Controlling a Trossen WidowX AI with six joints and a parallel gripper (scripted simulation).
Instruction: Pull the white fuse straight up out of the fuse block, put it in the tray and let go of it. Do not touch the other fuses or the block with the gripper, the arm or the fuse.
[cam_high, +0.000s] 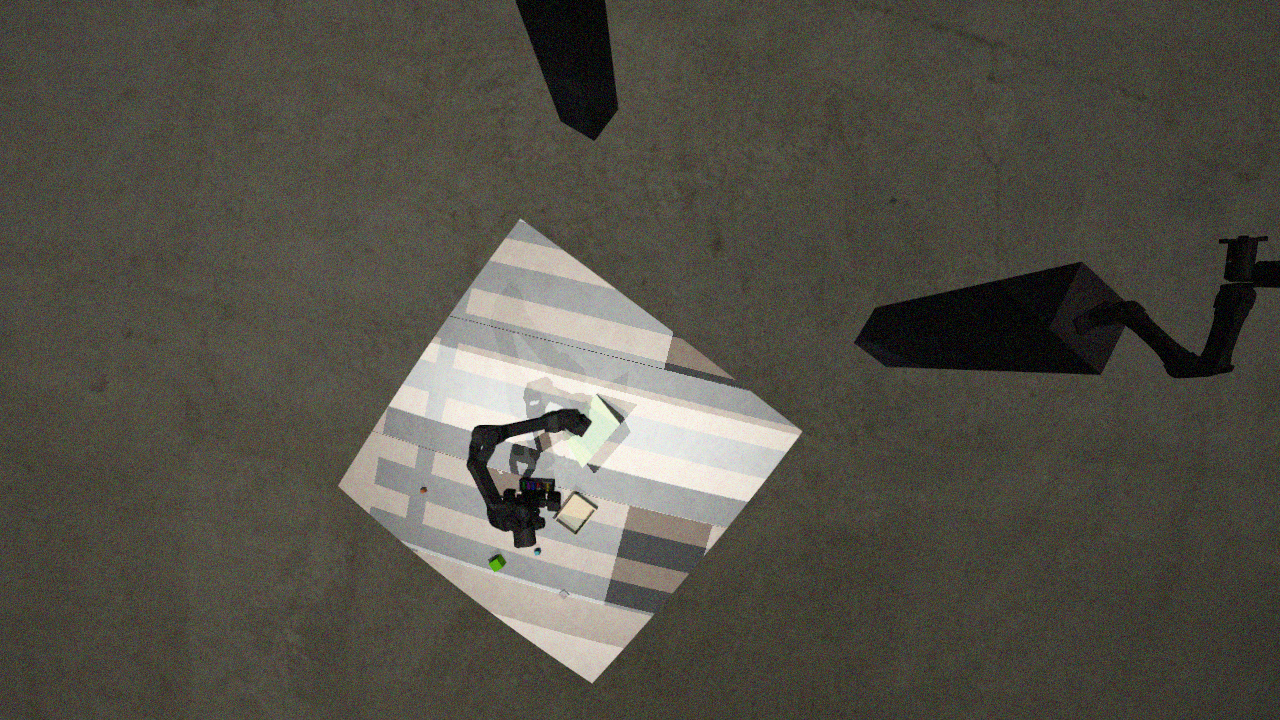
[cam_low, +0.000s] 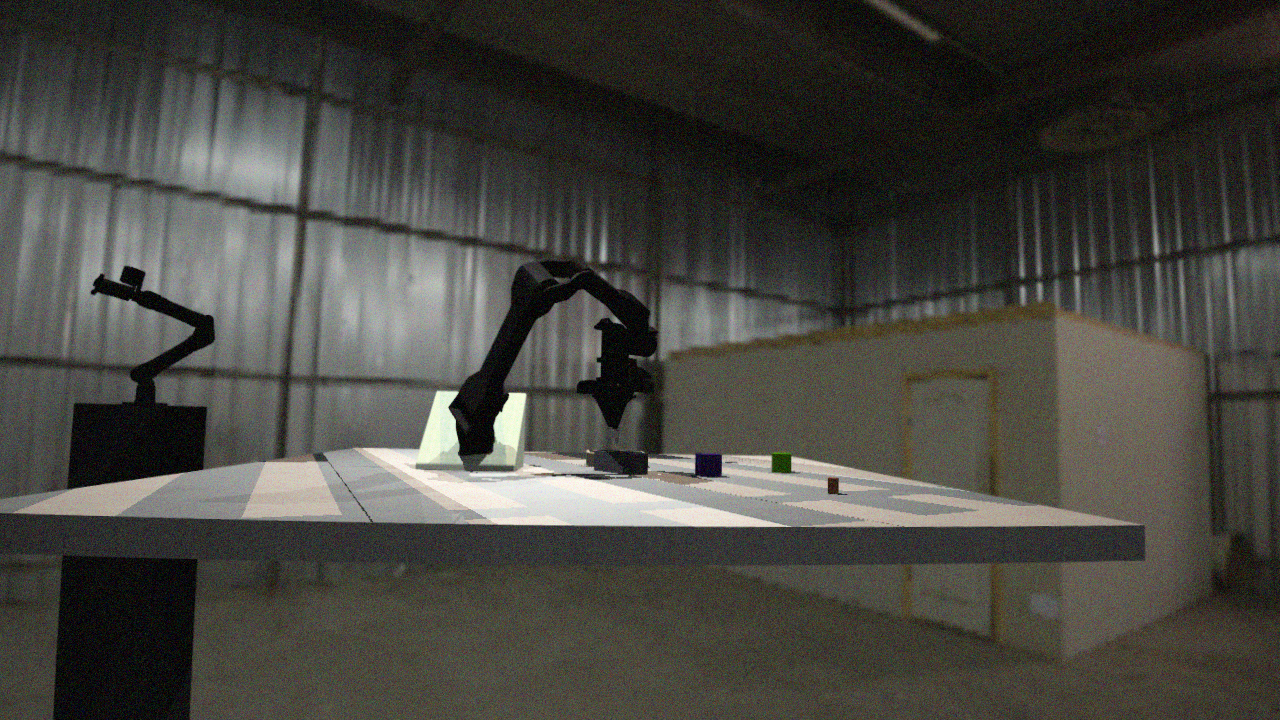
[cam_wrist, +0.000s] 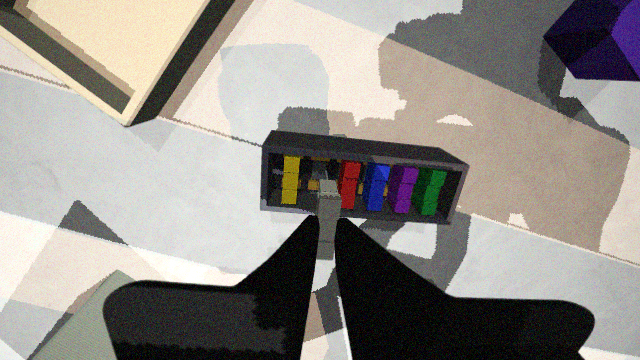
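Right now my gripper tip is 2 cm short of the cream tray, 15 cm to the right of it and 8 cm above it. The rest, counted from my gripper tip: yellow fuse 1 cm behind, 2 cm to the left, 6 cm below; then red fuse 1 cm ahead, 1 cm to the right, 6 cm below; then white fuse 1 cm below.
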